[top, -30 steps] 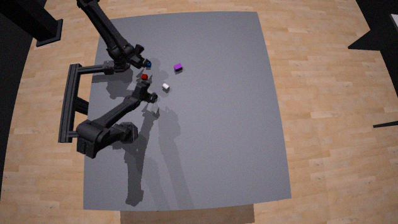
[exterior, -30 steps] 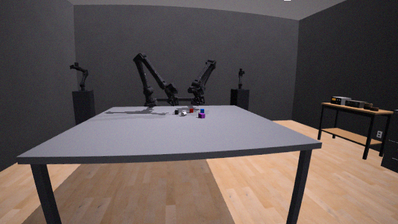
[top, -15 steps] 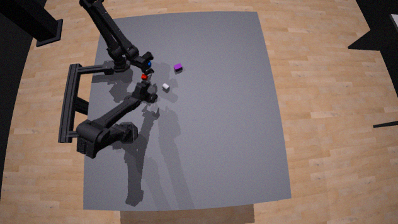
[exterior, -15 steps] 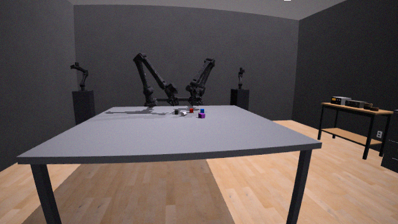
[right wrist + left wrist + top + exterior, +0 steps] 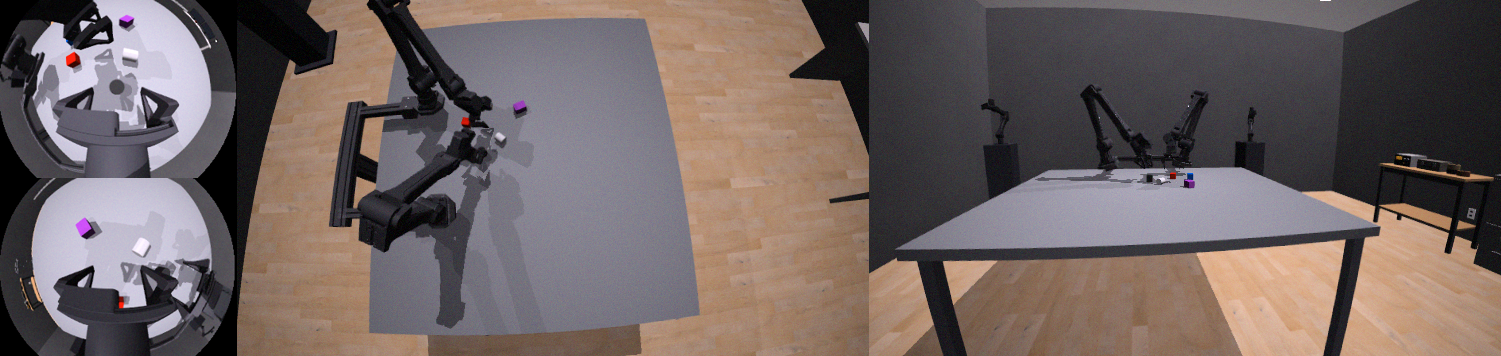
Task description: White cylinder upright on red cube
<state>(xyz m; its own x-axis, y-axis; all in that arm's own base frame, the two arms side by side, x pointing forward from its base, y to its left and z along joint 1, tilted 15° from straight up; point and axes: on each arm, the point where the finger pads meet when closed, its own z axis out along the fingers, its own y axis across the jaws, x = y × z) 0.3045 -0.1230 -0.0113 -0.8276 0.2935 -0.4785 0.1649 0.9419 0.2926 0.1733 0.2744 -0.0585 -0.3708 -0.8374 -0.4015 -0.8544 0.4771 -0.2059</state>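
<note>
The white cylinder lies 3 cm ahead of my left hand, 8 cm to the right of it and 8 cm below it. Also, from my left hand: dark cylinder (7 cm behind, 14 cm to the right, 7 cm below); red cube (13 cm behind, 4 cm to the left, 8 cm below); purple cube (16 cm ahead, 7 cm to the left, 8 cm below).
</note>
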